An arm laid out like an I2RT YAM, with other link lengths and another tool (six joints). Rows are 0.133 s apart.
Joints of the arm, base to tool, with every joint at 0 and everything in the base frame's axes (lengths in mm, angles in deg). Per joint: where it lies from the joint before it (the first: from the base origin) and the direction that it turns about. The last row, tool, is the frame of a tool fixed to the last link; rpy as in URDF.
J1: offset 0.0 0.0 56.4 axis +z
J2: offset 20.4 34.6 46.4 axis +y
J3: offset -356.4 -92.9 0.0 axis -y
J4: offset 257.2 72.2 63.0 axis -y
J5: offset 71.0 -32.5 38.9 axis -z
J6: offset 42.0 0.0 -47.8 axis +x
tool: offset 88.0 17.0 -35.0 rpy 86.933 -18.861 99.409
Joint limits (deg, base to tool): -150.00..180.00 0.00..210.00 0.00..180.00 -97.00..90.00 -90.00..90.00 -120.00..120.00
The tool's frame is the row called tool.
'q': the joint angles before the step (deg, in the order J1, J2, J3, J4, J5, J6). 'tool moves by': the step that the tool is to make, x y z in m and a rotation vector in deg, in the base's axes. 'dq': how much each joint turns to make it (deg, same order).
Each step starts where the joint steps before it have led.
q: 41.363 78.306 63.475 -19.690 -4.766 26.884
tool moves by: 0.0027 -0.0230 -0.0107 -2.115 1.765 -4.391
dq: -2.562 -1.354 -1.761 -2.259 1.765 0.683
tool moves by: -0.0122 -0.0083 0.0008 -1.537 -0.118 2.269
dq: -0.024 -1.803 -0.379 -2.443 -1.036 -2.413
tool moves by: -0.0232 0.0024 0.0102 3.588 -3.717 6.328
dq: 1.541 -4.142 -3.050 3.796 -4.118 -2.486
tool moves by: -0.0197 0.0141 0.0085 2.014 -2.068 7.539
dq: 2.998 -0.992 -0.230 1.710 -3.913 -2.344
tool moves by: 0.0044 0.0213 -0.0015 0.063 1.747 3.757
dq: 1.151 4.062 2.454 0.322 -2.878 -0.298
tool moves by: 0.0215 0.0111 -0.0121 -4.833 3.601 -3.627
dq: -0.087 5.570 4.451 -4.540 3.433 1.299
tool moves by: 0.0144 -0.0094 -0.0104 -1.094 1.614 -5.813
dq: -1.915 0.679 -0.936 0.167 2.854 2.715
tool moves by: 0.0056 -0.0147 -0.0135 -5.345 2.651 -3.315
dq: -1.314 1.202 0.986 -5.363 2.970 -0.309
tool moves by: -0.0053 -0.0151 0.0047 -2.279 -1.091 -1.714
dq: -0.247 -2.169 -0.004 -2.889 2.762 -0.678
